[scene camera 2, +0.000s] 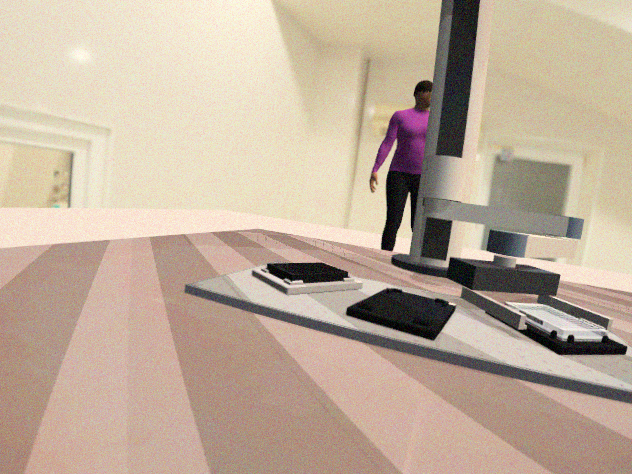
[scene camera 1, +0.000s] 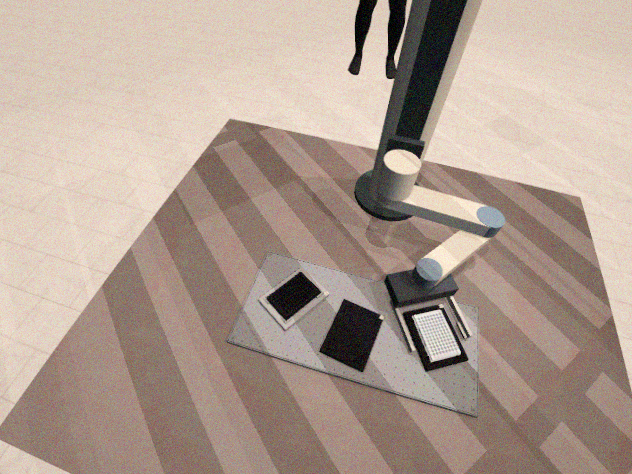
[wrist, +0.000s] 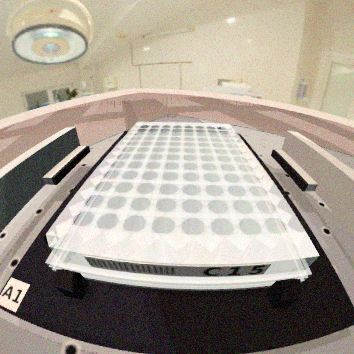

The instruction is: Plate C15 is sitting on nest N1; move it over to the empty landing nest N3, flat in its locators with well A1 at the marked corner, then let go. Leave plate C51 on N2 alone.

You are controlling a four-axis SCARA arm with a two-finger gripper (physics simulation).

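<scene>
Plate C15 [scene camera 1: 436,335] [scene camera 2: 566,326] [wrist: 175,200], white with round wells, lies flat on black nest N1 [scene camera 1: 422,357] [scene camera 2: 592,348] [wrist: 175,310]. An A1 label [wrist: 15,295] marks the nest's near-left corner in the wrist view. My gripper [scene camera 1: 440,343] [scene camera 2: 565,323] [wrist: 179,137] is open and empty, its fingers along both long sides of C15, low and with a gap on each side. Black plate C51 [scene camera 1: 294,294] [scene camera 2: 306,271] sits on pale nest N2 [scene camera 1: 288,322] [scene camera 2: 321,287]. Black nest N3 [scene camera 1: 352,335] [scene camera 2: 403,312], between them, bears no plate; a pale mark sits at one corner.
The nests stand on a grey perforated board [scene camera 1: 255,326] [scene camera 2: 326,326] on a striped table [scene camera 1: 204,387] [scene camera 2: 153,387]. The arm's column [scene camera 1: 428,76] [scene camera 2: 459,76] rises behind the board. A person [scene camera 2: 405,142] stands behind the column.
</scene>
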